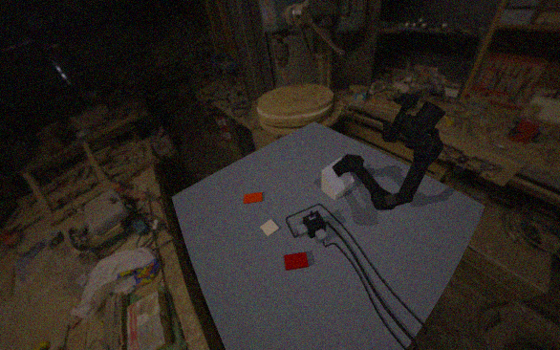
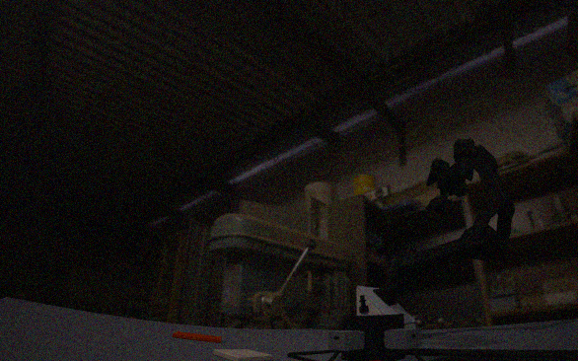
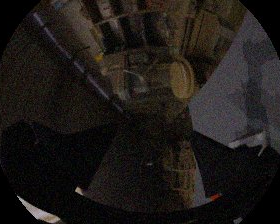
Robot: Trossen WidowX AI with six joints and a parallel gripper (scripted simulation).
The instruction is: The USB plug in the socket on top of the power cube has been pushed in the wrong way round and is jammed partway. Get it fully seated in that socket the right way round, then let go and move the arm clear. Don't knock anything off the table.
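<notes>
Now: gripper tip 410 mm short of the USB plug, 70 mm to the left of it and 350 mm above it. The rest, counted from my gripper tip: white tile 570 mm ahead, 200 mm to the right, 440 mm below; then red tile 590 mm ahead, 10 mm to the left, 430 mm below; then orange tile 510 mm ahead, 420 mm to the right, 440 mm below.
</notes>
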